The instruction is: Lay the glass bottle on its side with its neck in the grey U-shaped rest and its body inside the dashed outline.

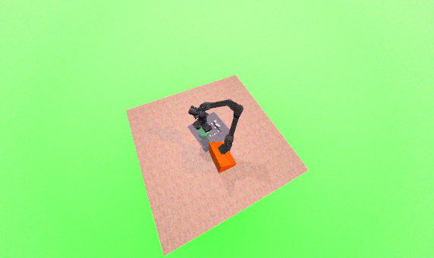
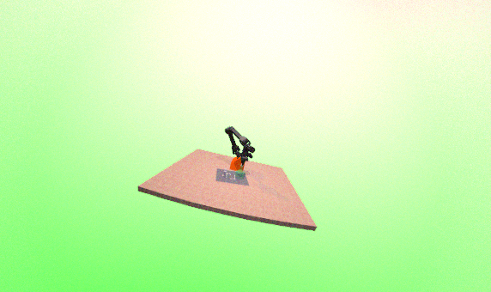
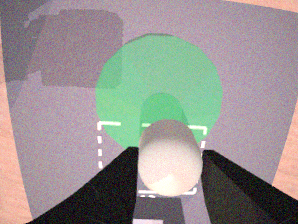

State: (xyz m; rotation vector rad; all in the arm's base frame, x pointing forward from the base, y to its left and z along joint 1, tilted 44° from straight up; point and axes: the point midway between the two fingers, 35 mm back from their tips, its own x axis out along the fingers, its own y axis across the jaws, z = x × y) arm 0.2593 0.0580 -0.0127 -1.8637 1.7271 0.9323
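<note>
My gripper tip is 5 cm above the green glass bottle. Also, from my gripper tip: grey mat 1 cm ahead, 8 cm to the right, 14 cm below.
</note>
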